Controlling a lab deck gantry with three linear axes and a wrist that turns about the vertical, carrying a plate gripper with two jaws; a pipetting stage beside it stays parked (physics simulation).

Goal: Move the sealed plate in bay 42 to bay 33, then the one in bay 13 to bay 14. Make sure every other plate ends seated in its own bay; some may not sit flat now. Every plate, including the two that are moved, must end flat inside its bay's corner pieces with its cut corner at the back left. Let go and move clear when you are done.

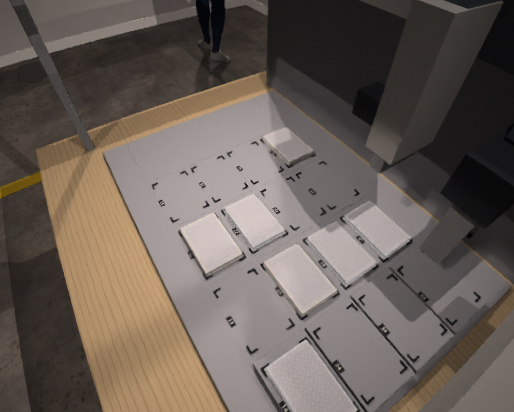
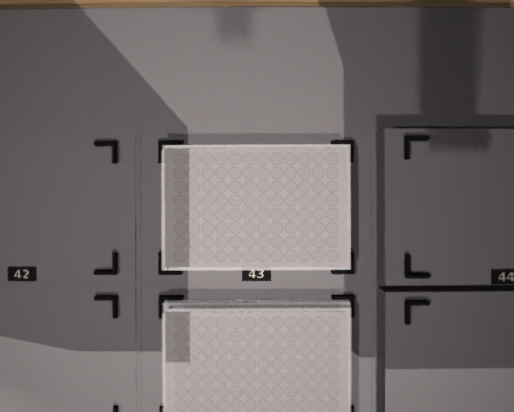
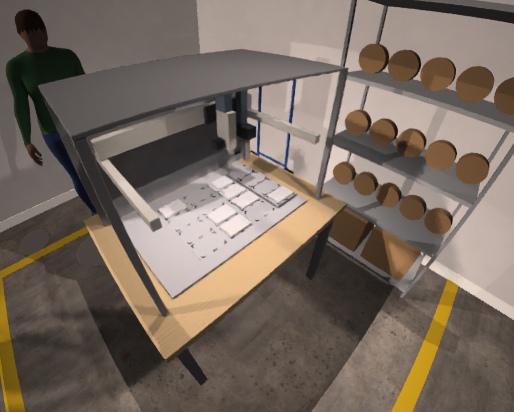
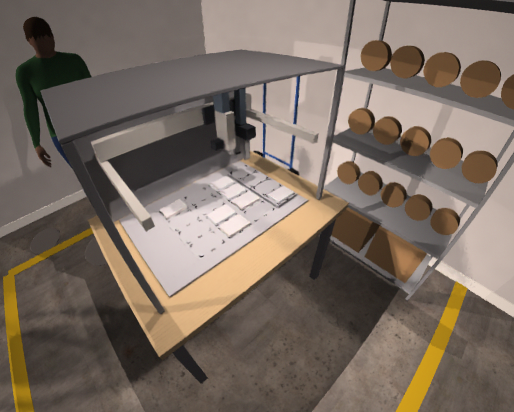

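Seen in the pictures: gripper, fingertip midpoint: [image 1: 446, 242] [image 3: 241, 156] [image 4: 242, 156]; robot's base, link origin: [image 1: 153, 185] [image 3: 203, 257] [image 4: 201, 256].
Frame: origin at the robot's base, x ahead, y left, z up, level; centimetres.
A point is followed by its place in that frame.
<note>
My gripper [image 1: 450, 244] {x 52.2, y 31.9, z 16.0 cm} [image 3: 245, 156] {x 52.2, y 31.9, z 16.0 cm} [image 4: 245, 156] {x 52.2, y 31.9, z 16.0 cm} hangs high toward the back right, near column 4. It holds no plate; its jaws look apart, the rear one mostly hidden. A plate [image 1: 341, 252] {x 39.7, y 25.3, z 1.4 cm} [image 2: 260, 360] {x 39.5, y 26.4, z 1.4 cm} lies in bay 33, and another plate [image 1: 312, 382] {x 55.1, y 5.1, z 2.9 cm} [image 3: 281, 195] {x 54.5, y 2.7, z 2.9 cm} in bay 14. Bay 42 [image 1: 332, 187] {x 24.4, y 36.8, z 0.0 cm} [image 2: 50, 205] {x 24.8, y 36.6, z 0.0 cm} and bay 13 [image 1: 265, 315] {x 41.6, y 5.5, z 0.0 cm} are empty. The bay 43 plate [image 1: 378, 229] {x 40.0, y 36.0, z 1.4 cm} [image 2: 257, 207] {x 39.3, y 36.4, z 1.4 cm} looks flat inside its corner pieces. Further plates lie in bay 12 [image 1: 211, 243] {x 23.5, y 4.2, z 1.5 cm}, bay 22 [image 1: 255, 221] {x 23.7, y 14.9, z 1.4 cm}, bay 23 [image 1: 300, 280] {x 40.0, y 14.6, z 1.4 cm} and bay 41 [image 1: 288, 145] {x 7.2, y 36.0, z 1.5 cm}. Cut corners are too small to tell.
The pale stage column [image 1: 410, 90] {x 40.6, y 24.3, z 38.0 cm} [image 3: 226, 130] {x 37.3, y 26.1, z 38.0 cm} hangs left of my gripper, with a small black block [image 1: 367, 102] {x 33.9, y 26.8, z 32.0 cm} [image 3: 217, 142] beyond it. Dark raised edges [image 1: 380, 327] {x 55.0, y 20.8, z 1.5 cm} [image 2: 380, 200] {x 47.6, y 36.8, z 0.7 cm} border the column 4 bays. A post [image 1: 60, 85] {x -24.7, y -9.9, z 19.3 cm} stands at the table's far corner.
</note>
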